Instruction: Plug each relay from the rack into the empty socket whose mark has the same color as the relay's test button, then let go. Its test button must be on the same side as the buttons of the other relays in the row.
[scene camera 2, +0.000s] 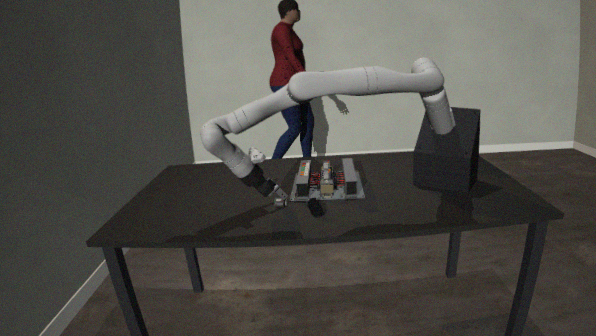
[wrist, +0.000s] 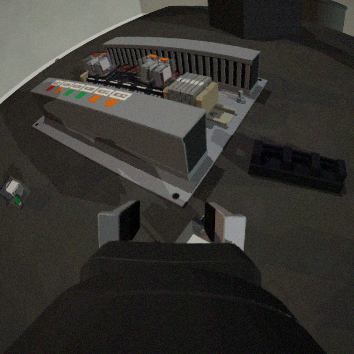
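Pixels of known places: gripper, fingertip midpoint: (scene camera 2: 281, 194) (wrist: 171, 215); arm's base, origin of the base link: (scene camera 2: 442, 125).
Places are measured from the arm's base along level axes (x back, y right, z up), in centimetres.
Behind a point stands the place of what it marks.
Observation:
My gripper (scene camera 2: 280, 194) @(x -61.5, y -18.1, z -19.4 cm) (wrist: 171, 215) @(x -61.5, y -18.1, z -19.4 cm) is open, low over the table at the board's front left corner. A relay (scene camera 2: 281, 202) @(x -61.2, y -22.0, z -21.0 cm) (wrist: 200, 239) @(x -61.7, y -20.8, z -20.4 cm) lies on the table at the fingers, near the right finger in the wrist view; the gripper body partly hides it, and its button does not show. A second relay (wrist: 14, 190) @(x -69.4, y 0.3, z -20.5 cm) with a green button lies at the left of the wrist view. The black rack (scene camera 2: 315, 207) @(x -49.1, y -27.5, z -20.8 cm) (wrist: 298, 169) @(x -49.2, y -25.5, z -22.3 cm) shows no relay in it. Relays (wrist: 97, 65) @(x -48.0, y 6.1, z -16.6 cm) (wrist: 161, 74) @(x -47.4, y -6.6, z -16.9 cm) with red and orange buttons stand in the socket row. The green marks (wrist: 68, 93) @(x -55.9, y 2.5, z -16.3 cm) (wrist: 80, 94) @(x -55.6, y -0.1, z -16.2 cm) are on the near duct.
The near grey duct (scene camera 2: 303, 181) @(x -54.0, y -14.0, z -16.3 cm) (wrist: 150, 120) @(x -56.0, y -12.3, z -16.3 cm) and far duct (scene camera 2: 349, 172) @(x -37.5, y -5.2, z -16.3 cm) (wrist: 185, 49) @(x -39.4, y -5.0, z -16.5 cm) rise from the base plate (wrist: 100, 155) @(x -58.6, y -4.7, z -22.3 cm). Grey terminal blocks (wrist: 189, 86) @(x -47.2, y -10.6, z -17.9 cm) end the row. The robot's dark base block (scene camera 2: 442, 160) @(x -2.4, y -10.1, z -11.3 cm) stands at the table's right; a person (scene camera 2: 287, 55) is behind the table.

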